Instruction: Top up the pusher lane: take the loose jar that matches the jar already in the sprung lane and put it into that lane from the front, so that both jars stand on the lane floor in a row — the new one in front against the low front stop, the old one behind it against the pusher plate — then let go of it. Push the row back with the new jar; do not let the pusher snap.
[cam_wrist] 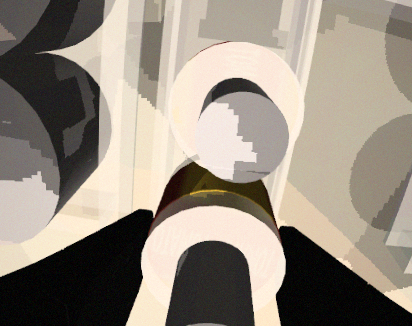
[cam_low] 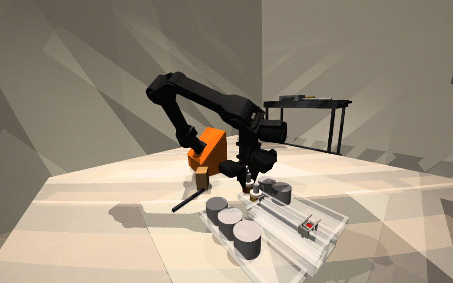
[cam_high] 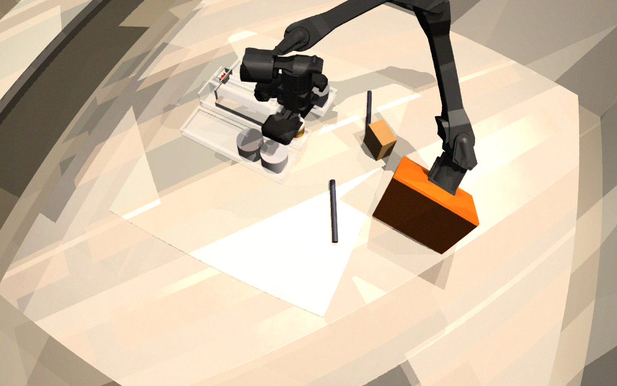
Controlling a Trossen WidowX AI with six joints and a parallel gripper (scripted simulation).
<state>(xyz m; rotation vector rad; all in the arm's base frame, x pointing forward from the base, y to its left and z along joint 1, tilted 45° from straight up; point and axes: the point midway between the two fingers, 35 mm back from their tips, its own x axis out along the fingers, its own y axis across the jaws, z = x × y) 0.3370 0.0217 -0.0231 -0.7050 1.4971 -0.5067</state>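
My gripper tip is now 14 cm short of the clear sprung lane, 1 cm to the left of it and 3 cm above it. From my gripper tip the other things lie so: tan block: 17 cm behind, 9 cm to the right, 2 cm below; then red mark: 22 cm ahead, 1 cm to the right, 2 cm above.
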